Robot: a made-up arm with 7 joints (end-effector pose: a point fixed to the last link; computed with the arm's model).
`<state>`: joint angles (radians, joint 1 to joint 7).
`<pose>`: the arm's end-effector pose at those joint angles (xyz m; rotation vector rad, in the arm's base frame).
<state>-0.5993 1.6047 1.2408 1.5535 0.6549 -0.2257 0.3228</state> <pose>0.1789 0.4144 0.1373 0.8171 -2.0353 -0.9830</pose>
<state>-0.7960 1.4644 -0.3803 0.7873 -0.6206 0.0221 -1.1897</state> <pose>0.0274 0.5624 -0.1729 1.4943 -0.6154 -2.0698</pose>
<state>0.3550 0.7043 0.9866 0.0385 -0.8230 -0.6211 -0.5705</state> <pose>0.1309 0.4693 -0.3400 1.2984 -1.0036 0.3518</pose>
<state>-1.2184 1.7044 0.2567 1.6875 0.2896 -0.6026 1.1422</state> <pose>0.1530 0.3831 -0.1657 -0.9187 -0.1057 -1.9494</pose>
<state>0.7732 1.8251 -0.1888 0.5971 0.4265 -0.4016 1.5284</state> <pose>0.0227 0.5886 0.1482 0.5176 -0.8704 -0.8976</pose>
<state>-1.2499 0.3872 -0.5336 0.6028 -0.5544 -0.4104 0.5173</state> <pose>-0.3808 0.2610 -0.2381 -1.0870 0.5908 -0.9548</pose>
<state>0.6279 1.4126 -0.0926 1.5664 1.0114 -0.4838 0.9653</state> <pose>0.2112 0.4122 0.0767 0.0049 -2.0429 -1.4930</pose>
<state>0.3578 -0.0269 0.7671 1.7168 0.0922 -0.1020 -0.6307</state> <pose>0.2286 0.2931 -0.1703 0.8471 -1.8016 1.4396</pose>
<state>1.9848 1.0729 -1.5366 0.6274 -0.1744 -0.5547 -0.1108</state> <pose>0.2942 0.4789 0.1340 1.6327 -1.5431 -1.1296</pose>
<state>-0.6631 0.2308 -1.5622 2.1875 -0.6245 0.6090 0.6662</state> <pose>-0.1087 0.0108 -0.1416 -1.4069 -0.6340 -1.4723</pose>
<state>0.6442 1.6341 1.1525 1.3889 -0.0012 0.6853 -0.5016</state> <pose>-0.0592 0.4441 0.2231 2.0008 -1.7137 1.5614</pose>
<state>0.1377 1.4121 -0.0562 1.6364 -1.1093 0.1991 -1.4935</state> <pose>0.2212 0.3985 -0.0218 -1.7840 1.4421 0.6873</pose>
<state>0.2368 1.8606 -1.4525 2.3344 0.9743 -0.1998 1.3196</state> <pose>0.0451 0.3074 -0.1080 -1.6345 -0.1258 -1.0427</pose>
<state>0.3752 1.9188 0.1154 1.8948 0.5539 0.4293 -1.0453</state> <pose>0.1571 0.3288 0.1584 2.0147 -2.0088 -0.0338</pose>
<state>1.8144 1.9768 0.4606 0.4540 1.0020 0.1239 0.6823</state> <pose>-0.2354 0.5585 0.0293 -0.6818 2.6852 -0.8138</pose>
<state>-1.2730 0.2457 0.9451 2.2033 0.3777 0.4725 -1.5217</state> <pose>-0.0658 0.3219 -0.1274 2.1476 -0.5083 0.6356</pose>
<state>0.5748 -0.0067 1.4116 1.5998 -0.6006 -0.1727 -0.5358</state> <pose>0.1715 0.3629 -0.2015 1.6953 -1.2381 1.4167</pose>
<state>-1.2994 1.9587 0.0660 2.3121 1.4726 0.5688 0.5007</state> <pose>0.0962 0.2584 -0.1389 -0.9595 0.5150 -0.6718</pose>
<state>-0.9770 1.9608 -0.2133 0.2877 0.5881 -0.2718 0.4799</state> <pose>0.1734 0.5951 0.0445 0.9977 0.2172 -0.9770</pose>
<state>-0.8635 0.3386 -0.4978 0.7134 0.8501 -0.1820 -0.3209</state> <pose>-0.2452 0.2299 -0.3737 0.3318 0.1147 0.2469</pose>
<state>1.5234 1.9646 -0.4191 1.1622 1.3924 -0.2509 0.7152</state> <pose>-0.0521 0.5080 0.1845 0.8032 -2.5755 -0.4538</pose>
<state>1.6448 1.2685 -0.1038 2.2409 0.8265 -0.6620 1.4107</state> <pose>0.0436 0.2718 0.1728 -0.9640 1.0611 2.1389</pose>
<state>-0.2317 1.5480 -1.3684 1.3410 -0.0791 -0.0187 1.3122</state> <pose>-0.0078 0.4624 -0.2181 -0.8713 1.1955 -1.2454</pose>
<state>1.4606 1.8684 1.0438 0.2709 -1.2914 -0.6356 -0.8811</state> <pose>-0.1832 0.5911 0.0496 -2.6406 0.7357 -1.1406</pose>
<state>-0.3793 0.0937 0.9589 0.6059 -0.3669 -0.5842 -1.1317</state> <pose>-0.0948 0.2930 -0.4295 1.7461 -0.5071 0.6899</pose>
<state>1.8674 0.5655 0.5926 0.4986 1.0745 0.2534 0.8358</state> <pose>0.3147 0.4448 0.1862 1.4841 2.5924 -0.2061</pose>
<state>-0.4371 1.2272 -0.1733 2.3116 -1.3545 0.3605 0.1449</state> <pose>0.1146 0.2551 -0.1272 1.5577 -1.1243 -2.0425</pose>
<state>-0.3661 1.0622 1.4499 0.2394 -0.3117 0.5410 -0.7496</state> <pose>-0.0616 0.5929 -0.1779 1.6888 0.3908 1.0387</pose>
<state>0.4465 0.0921 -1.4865 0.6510 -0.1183 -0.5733 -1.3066</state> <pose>0.2043 0.0606 -0.4010 0.2866 -1.9788 -0.5471</pose>
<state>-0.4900 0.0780 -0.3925 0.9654 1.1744 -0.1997 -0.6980</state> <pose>-0.0404 0.1130 -0.4259 0.2919 -0.1383 0.9500</pose>
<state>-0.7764 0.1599 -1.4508 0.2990 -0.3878 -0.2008 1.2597</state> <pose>-0.3299 0.1635 -0.3468 -1.8322 1.3440 -1.3405</pose>
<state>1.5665 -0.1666 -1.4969 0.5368 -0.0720 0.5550 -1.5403</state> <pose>0.4290 -0.0337 0.0063 2.0462 -2.3720 0.0158</pose>
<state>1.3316 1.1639 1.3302 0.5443 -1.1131 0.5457 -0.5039</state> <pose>0.0831 0.6096 0.0073 1.3229 -0.5252 1.7160</pose>
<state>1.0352 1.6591 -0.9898 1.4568 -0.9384 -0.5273 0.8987</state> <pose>0.1925 0.4572 0.0233 0.9400 0.3988 -2.0340</pose>
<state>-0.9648 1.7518 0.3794 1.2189 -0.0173 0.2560 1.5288</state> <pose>0.2193 0.4734 -0.0781 -0.1008 0.6026 -1.0626</pose>
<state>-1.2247 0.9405 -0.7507 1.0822 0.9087 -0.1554 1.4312</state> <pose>-0.2564 0.3717 -0.2413 -1.4573 0.4581 0.0884</pose>
